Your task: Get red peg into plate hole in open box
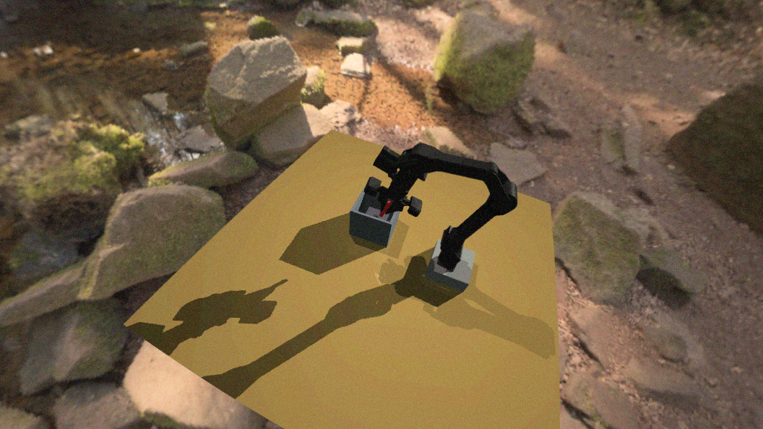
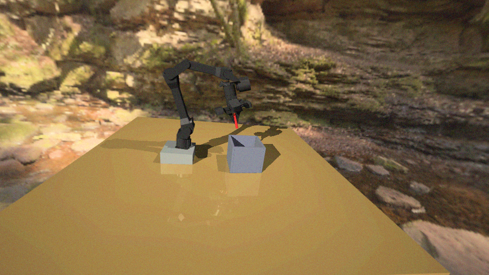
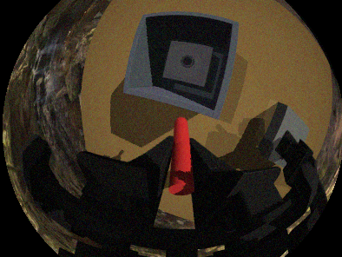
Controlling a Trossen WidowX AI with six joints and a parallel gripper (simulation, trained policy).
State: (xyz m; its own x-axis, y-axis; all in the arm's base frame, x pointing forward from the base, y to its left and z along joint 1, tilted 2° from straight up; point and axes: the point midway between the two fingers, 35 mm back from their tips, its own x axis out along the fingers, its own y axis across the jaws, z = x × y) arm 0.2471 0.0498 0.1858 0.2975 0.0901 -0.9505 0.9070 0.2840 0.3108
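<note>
The plate is 160 mm below my gripper tip, 80 mm to the right of it and 60 mm ahead of it. From my gripper tip the other things lie so: red peg: 10 mm above.
</note>
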